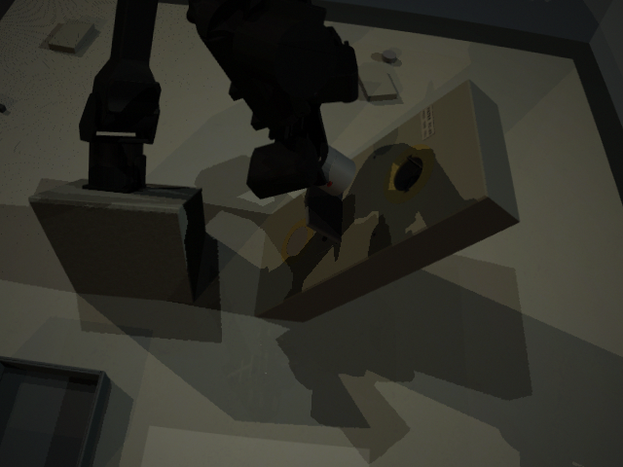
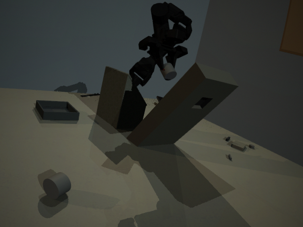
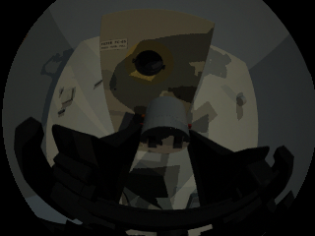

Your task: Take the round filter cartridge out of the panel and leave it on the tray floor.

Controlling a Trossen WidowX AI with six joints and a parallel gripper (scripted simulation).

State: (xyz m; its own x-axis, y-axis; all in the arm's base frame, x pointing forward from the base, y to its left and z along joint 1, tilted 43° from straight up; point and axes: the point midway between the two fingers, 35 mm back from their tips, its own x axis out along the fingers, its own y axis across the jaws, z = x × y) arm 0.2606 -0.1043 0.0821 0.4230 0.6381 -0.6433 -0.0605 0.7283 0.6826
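My gripper tip is now 31 cm past the dark tray, 27 cm to the left of it and 26 cm above it. The rest, counted from my gripper tip: round filter cartridge: right at my gripper tip; tan service panel: 11 cm below, 7 cm ahead, 4 cm to the left.
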